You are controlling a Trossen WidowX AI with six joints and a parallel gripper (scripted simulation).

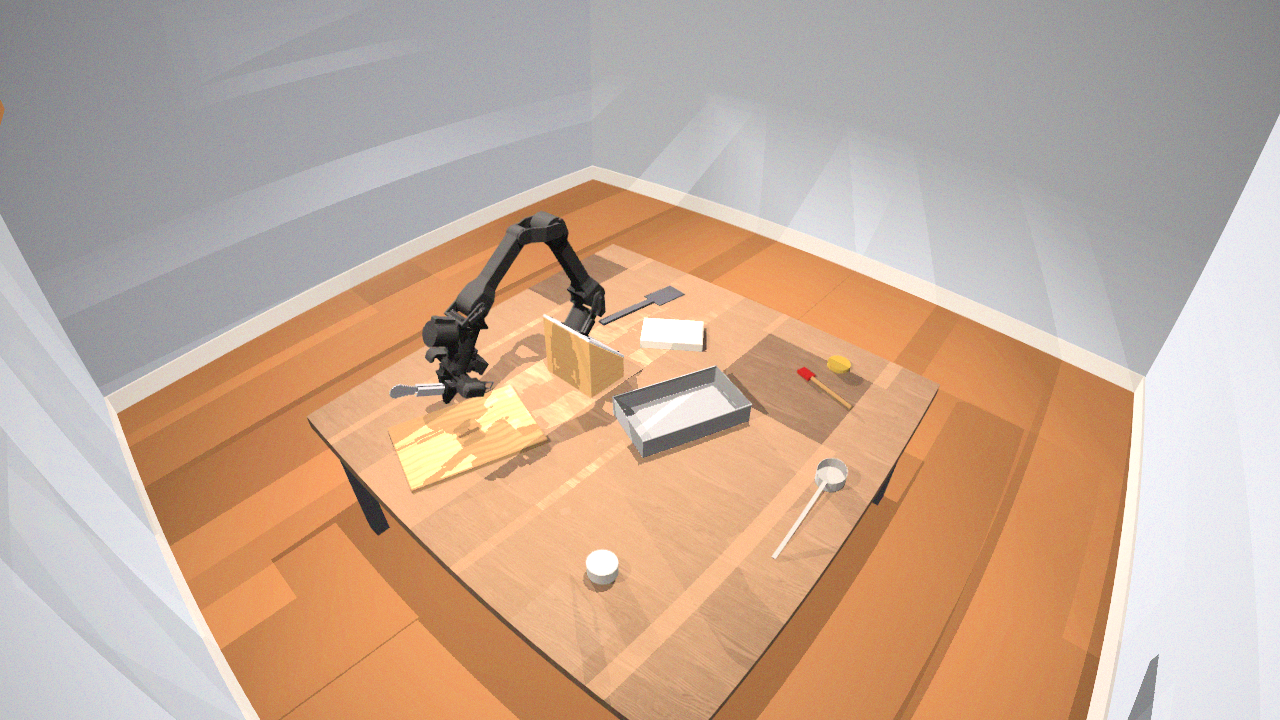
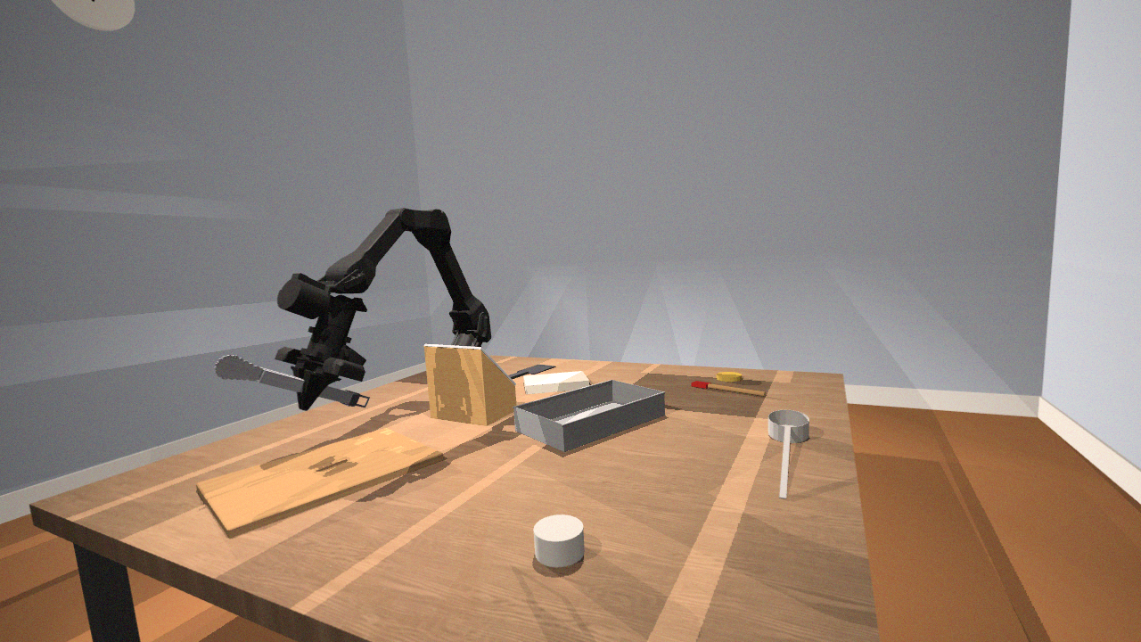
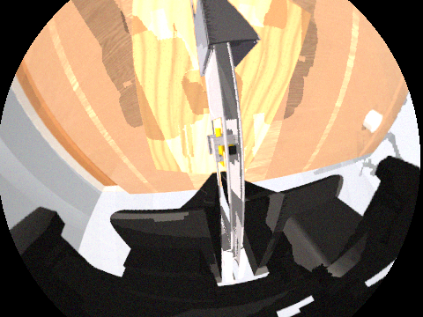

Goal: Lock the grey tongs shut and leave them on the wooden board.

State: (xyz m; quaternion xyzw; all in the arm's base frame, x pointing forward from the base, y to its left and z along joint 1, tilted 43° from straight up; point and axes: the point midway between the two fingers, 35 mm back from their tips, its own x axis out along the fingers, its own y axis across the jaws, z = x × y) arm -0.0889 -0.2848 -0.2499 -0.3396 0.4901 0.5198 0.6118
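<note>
Now: the wooden board 1 cm ahead of my gripper tip, 3 cm to the left of it and 13 cm below it. Round my gripper tip: grey roasting tin (42 cm ahead, 39 cm to the left, 11 cm below); white block (23 cm ahead, 68 cm to the left, 12 cm below); dark spatula (7 cm ahead, 80 cm to the left, 13 cm below).
</note>
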